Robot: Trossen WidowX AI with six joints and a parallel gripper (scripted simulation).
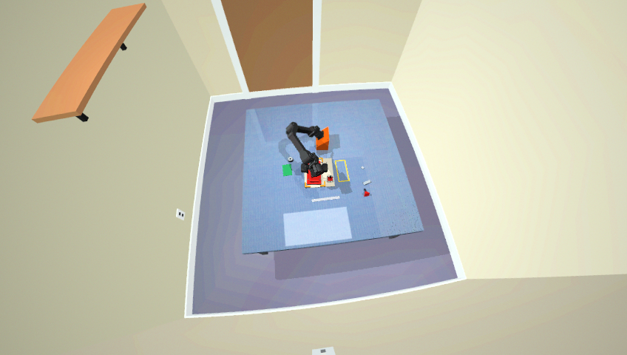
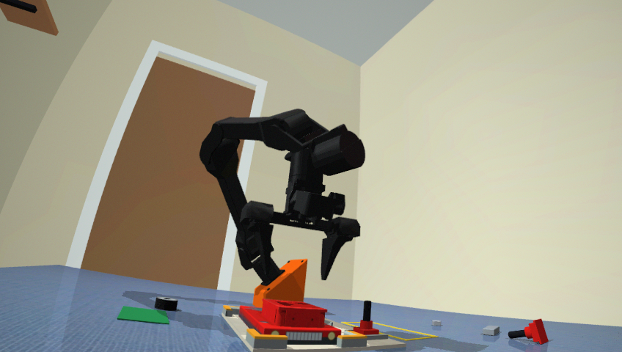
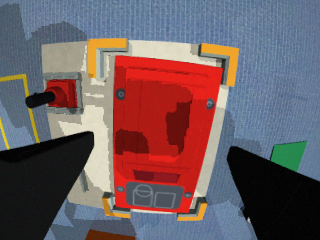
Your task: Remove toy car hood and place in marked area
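My gripper tip is 5 cm above the red hood. Round my gripper tip: black wheel: 17 cm behind, 19 cm to the right, 8 cm below; green pad: 8 cm behind, 21 cm to the right, 9 cm below.
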